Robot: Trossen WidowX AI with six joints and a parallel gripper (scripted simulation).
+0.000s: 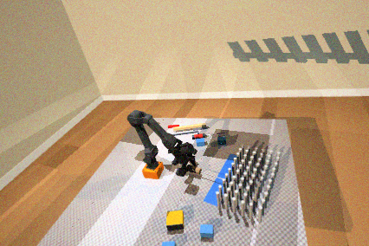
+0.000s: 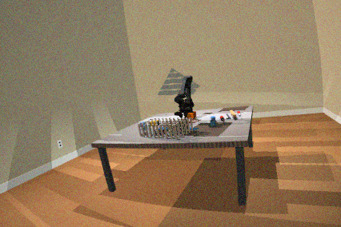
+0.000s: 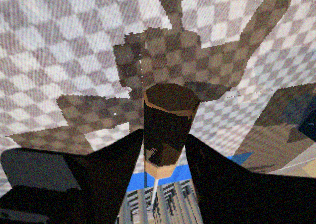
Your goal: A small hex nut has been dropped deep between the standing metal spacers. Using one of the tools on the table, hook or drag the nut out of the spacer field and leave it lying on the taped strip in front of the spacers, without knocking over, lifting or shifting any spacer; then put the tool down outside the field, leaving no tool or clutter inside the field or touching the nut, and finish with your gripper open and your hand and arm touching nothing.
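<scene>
The blue taped strip is 18 cm ahead of my gripper tip, 3 cm to the left of it and 3 cm below it. From my gripper tip the other things lie so: yellow block 4 cm ahead, 33 cm to the right, 1 cm below; then wooden-handled rod 11 cm ahead, 1 cm to the right.
</scene>
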